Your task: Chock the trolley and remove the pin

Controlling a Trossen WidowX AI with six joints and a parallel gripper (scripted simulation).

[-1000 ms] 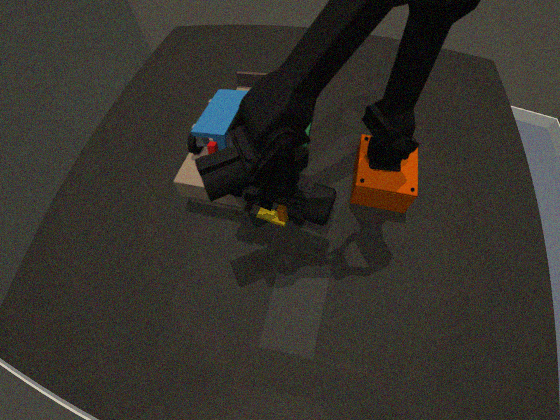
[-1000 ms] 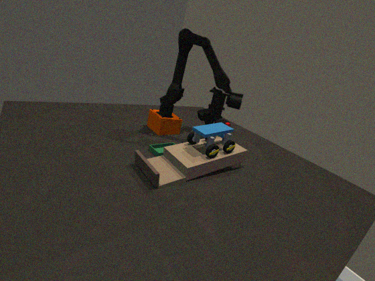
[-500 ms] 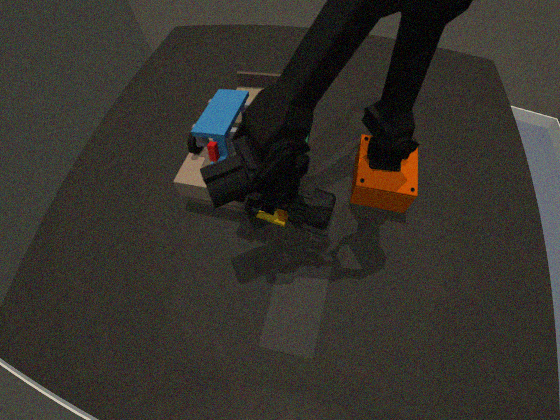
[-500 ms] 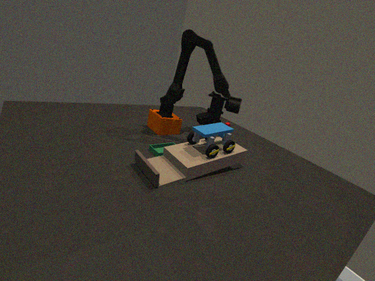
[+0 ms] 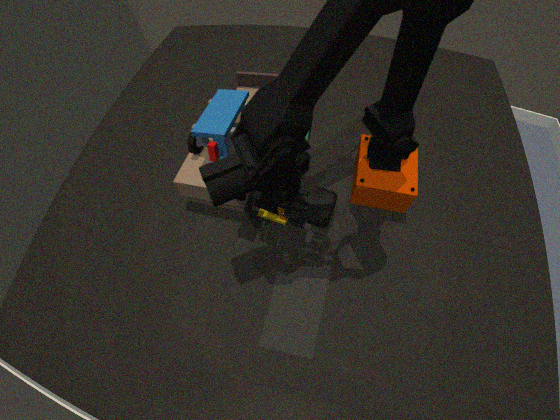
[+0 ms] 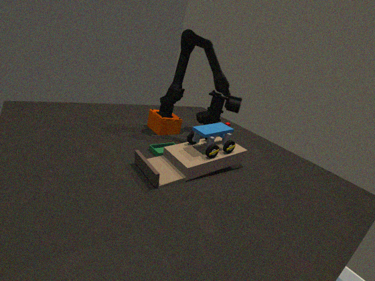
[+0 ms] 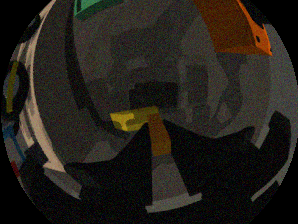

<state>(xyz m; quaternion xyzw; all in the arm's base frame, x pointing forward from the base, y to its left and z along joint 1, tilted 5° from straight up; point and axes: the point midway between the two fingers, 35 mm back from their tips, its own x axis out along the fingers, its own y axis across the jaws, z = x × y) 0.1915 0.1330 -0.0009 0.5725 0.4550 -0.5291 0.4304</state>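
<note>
Right now the red-headed stop pin is 13 cm ahead of my gripper tip, 9 cm above it and 5 cm to the right of it. The rest, counted from my gripper tip: trolley 15 cm to the right, 15 cm ahead, 8 cm above; then yellow chock 2 cm ahead, 1 cm below; then raised lip 41 cm to the right, 13 cm ahead.
</note>
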